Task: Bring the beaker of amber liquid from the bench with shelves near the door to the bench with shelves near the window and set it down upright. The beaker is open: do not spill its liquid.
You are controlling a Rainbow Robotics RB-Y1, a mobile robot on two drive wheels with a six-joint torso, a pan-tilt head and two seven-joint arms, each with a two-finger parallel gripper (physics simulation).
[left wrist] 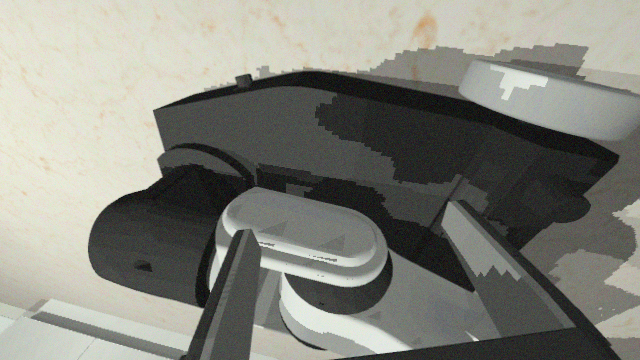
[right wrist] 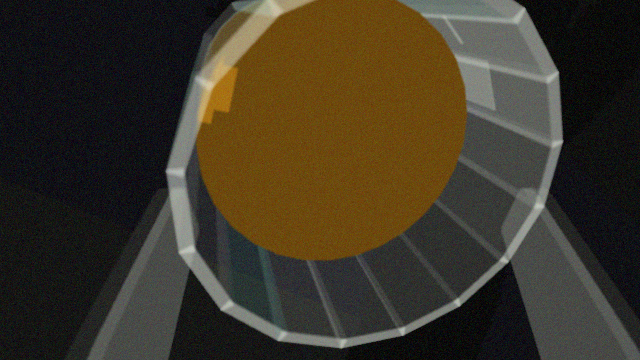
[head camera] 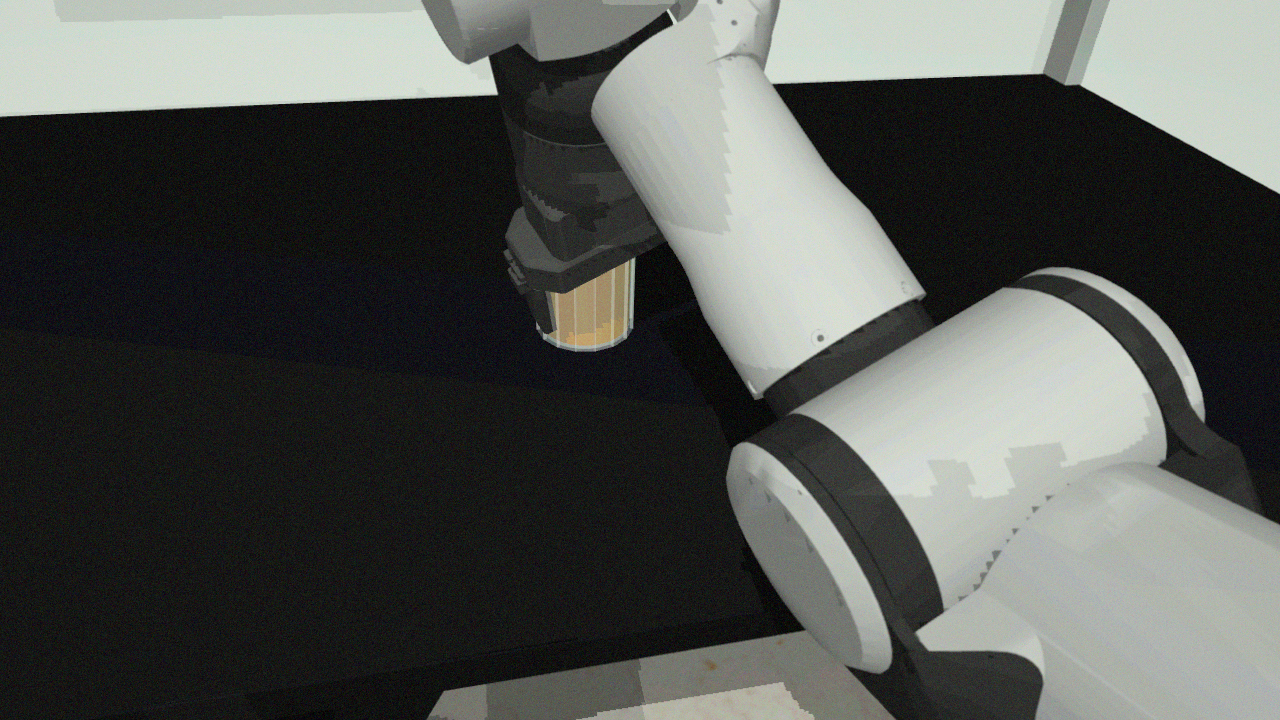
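Observation:
The glass beaker of amber liquid [head camera: 594,315] [right wrist: 330,125] stands upright on the black bench top [head camera: 358,501]. Its open rim and the liquid inside show large in the right wrist view; in the head camera, my right gripper hides its upper part. My right gripper [head camera: 583,302] [right wrist: 350,208] points down over the beaker and is open, with one finger on either side of it. Whether the fingers touch the glass I cannot tell. My left gripper [left wrist: 349,227] is open and empty, above the robot's own base and away from the bench. The window bench does not show clearly.
My right arm [head camera: 760,205] crosses the right half of the head camera view above the bench. A pale wall [head camera: 268,67] and a grey post [head camera: 1074,40] stand behind the bench. The dark robot base [left wrist: 300,120] stands on the stained pale floor [left wrist: 75,75].

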